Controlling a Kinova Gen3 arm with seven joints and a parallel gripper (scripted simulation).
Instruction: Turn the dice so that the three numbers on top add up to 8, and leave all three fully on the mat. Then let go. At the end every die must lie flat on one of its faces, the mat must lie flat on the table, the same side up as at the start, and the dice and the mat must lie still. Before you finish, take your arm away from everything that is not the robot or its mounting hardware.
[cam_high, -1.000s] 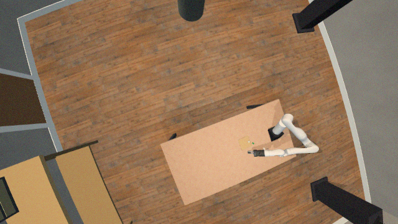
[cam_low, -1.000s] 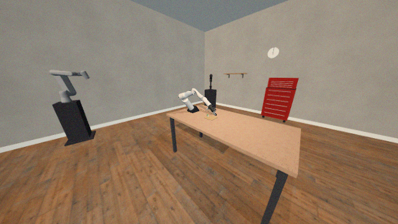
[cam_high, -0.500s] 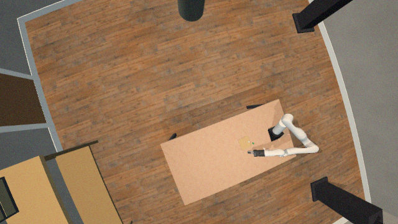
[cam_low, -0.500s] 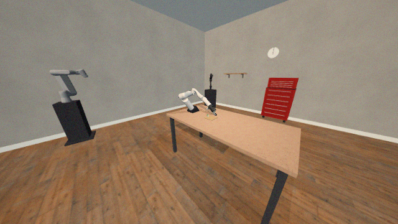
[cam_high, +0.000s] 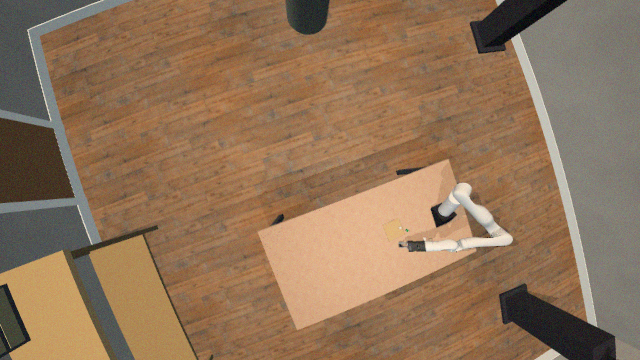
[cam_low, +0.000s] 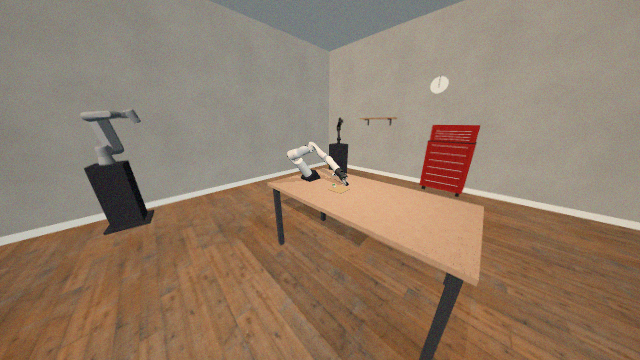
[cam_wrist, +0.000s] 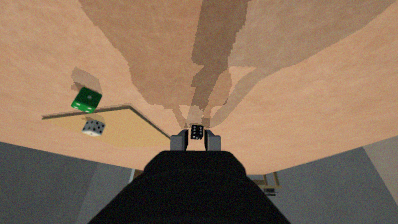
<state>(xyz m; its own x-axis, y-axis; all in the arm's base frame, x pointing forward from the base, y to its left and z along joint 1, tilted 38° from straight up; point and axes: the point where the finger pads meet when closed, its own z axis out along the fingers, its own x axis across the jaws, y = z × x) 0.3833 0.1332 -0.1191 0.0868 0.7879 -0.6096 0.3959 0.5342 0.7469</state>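
The black die lies 1 cm below my hand. Round my hand: green die 9 cm to the right, 8 cm behind, 1 cm below; then tan mat 13 cm to the right, 3 cm ahead, 2 cm below; then white die 13 cm to the right, 2 cm behind, 1 cm below.
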